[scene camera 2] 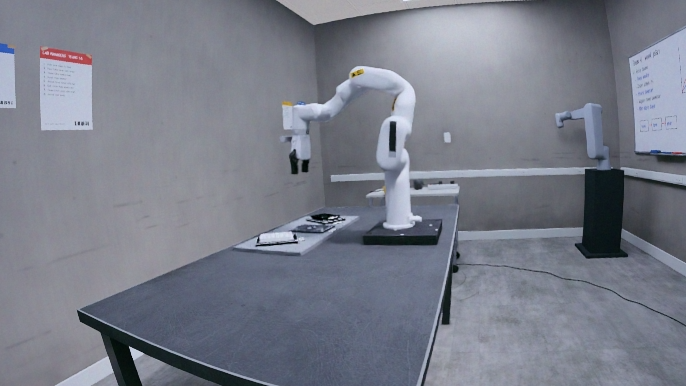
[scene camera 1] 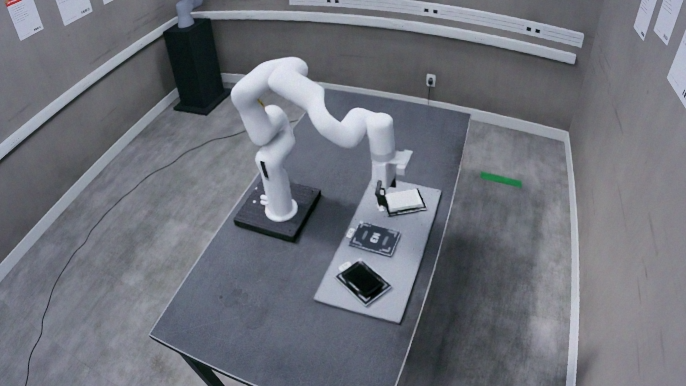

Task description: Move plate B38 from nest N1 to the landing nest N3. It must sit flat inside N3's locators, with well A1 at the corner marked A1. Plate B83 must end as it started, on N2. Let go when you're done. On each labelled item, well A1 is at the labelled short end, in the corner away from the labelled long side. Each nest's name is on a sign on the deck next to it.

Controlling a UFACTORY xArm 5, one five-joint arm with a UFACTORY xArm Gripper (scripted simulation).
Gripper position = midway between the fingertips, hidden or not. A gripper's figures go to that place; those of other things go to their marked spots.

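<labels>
My gripper (scene camera 1: 386, 195), 139 cm from the lens. A black plate (scene camera 1: 354, 278), 145 cm from the lens.
</labels>
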